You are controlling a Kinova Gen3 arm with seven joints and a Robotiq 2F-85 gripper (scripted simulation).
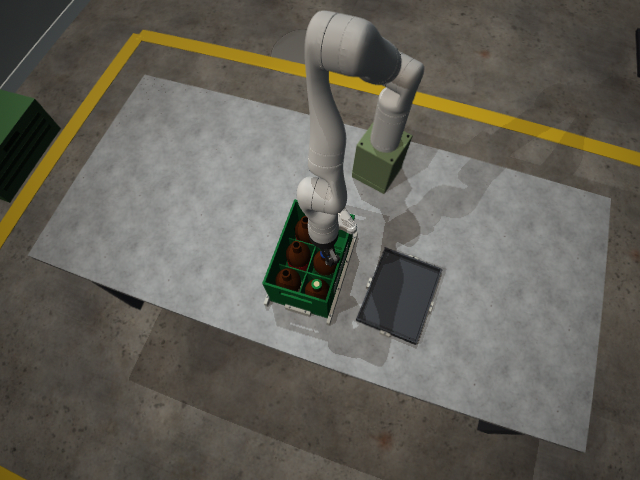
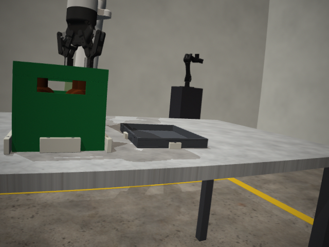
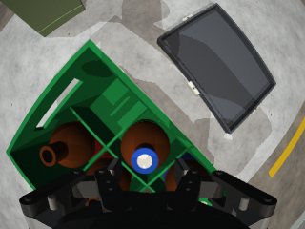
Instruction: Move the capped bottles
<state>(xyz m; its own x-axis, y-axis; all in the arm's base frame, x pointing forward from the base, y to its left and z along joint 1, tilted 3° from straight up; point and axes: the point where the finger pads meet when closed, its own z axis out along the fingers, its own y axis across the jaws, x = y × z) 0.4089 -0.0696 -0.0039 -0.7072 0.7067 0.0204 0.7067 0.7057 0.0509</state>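
The crate lies 100 mm below my hand and 40 mm to the right of it. The rest, counted from my hand: tray: 240 mm to the left, 170 mm below.
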